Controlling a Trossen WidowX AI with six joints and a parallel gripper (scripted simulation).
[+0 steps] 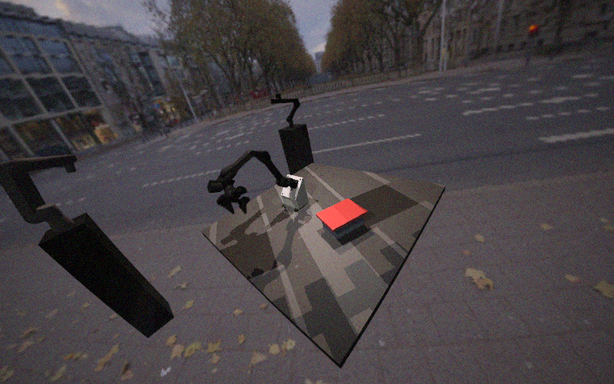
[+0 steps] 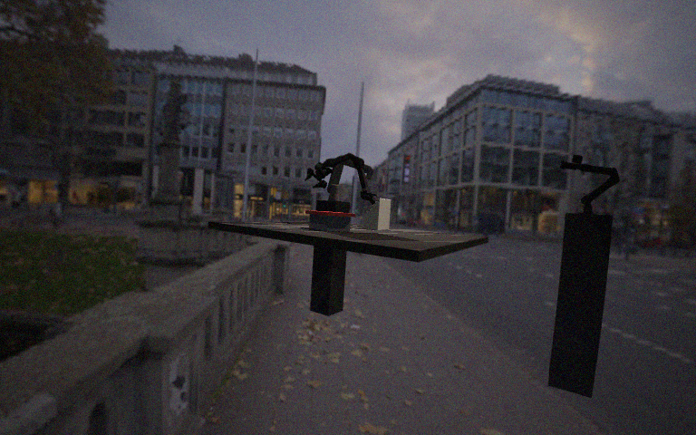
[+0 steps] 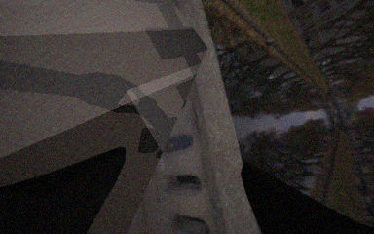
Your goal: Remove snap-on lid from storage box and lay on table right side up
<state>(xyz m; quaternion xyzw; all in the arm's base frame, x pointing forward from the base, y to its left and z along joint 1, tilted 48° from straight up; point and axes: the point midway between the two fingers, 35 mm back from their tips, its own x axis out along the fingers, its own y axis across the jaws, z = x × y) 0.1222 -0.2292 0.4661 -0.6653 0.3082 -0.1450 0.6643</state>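
The red lid lies 300 mm ahead of my gripper tip, 450 mm to the left of it and 190 mm below it. Also, from my gripper tip: grey storage box: 300 mm ahead, 450 mm to the left, 240 mm below.
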